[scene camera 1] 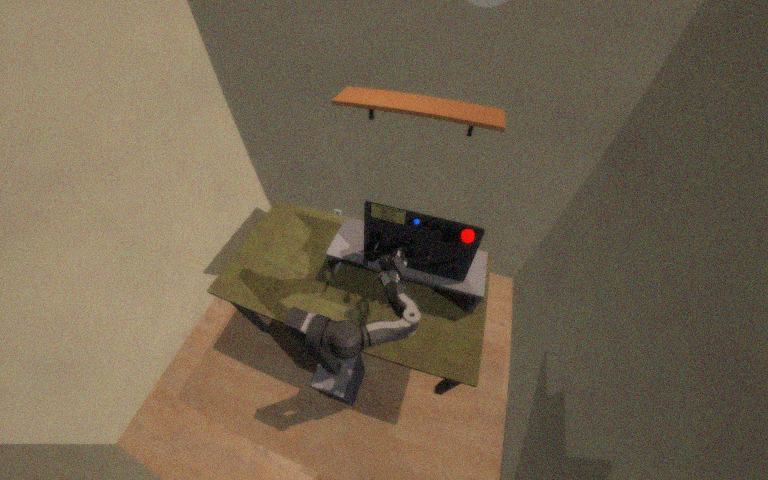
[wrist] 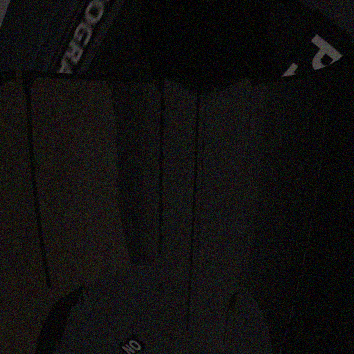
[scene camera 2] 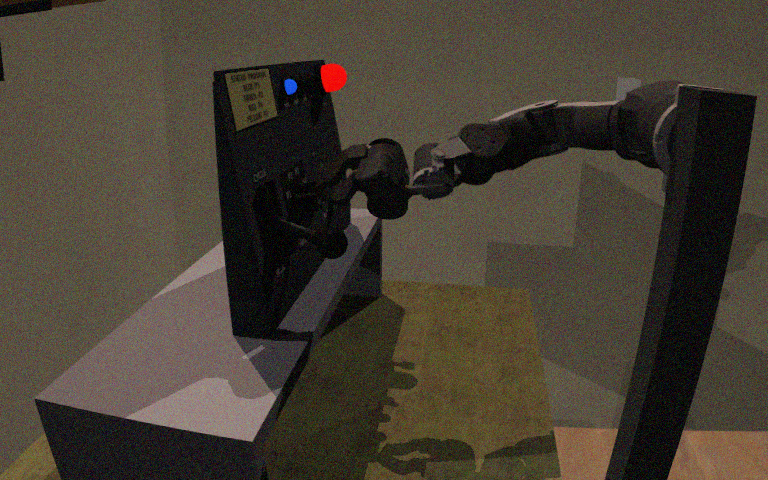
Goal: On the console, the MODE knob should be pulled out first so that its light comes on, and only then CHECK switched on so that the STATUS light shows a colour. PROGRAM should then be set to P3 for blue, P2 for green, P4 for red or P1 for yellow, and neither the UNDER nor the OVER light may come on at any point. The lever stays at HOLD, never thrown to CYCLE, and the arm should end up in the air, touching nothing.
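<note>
The dark console (scene camera 1: 438,257) (scene camera 2: 305,133) stands upright. A blue light (scene camera 1: 416,221) (scene camera 2: 290,86) glows beside its yellow placard (scene camera 1: 388,213) (scene camera 2: 253,99), and a larger red light (scene camera 1: 467,236) (scene camera 2: 333,77) glows at the upper right. My gripper (scene camera 1: 383,262) (scene camera 2: 333,186) (wrist: 214,216) is shut, close to the panel at the PROGRAM dial; contact cannot be told. In the wrist view the PROGRAM label (wrist: 82,37), a letter P (wrist: 326,53) and an ON label (wrist: 131,346) show; the pointer is hidden. The lever (scene camera 2: 334,244) sticks out at the near side. MODE and CHECK are not clearly visible.
The console stands on a grey bench (scene camera 1: 478,271) (scene camera 2: 169,339) on the olive table (scene camera 1: 447,350) (scene camera 2: 470,339). An orange shelf (scene camera 1: 419,104) hangs on the wall above. The lever's ball end is close below the hand in the second scene view.
</note>
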